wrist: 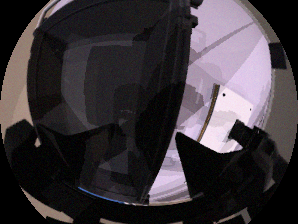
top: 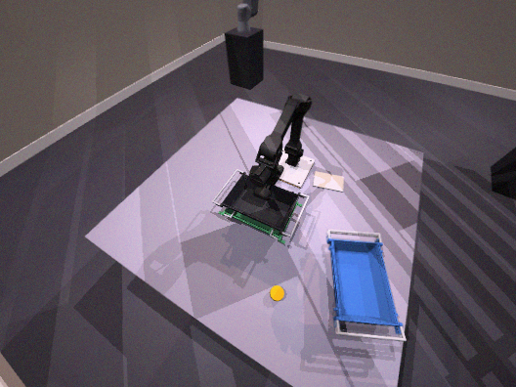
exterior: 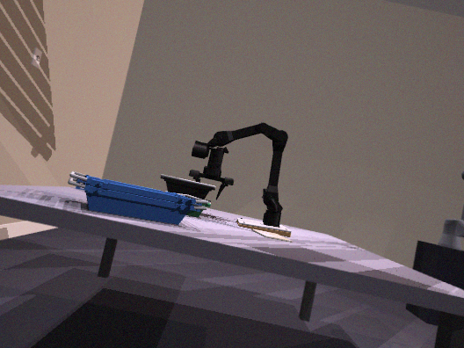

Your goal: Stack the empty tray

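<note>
Right now my gripper tip is 80 mm short of the black tray, 30 mm below it and 10 mm to the right of it. Round my gripper tip: yellow disc 340 mm ahead, 240 mm to the left, 70 mm below; card 270 mm behind, 200 mm to the left, 80 mm below.
</note>
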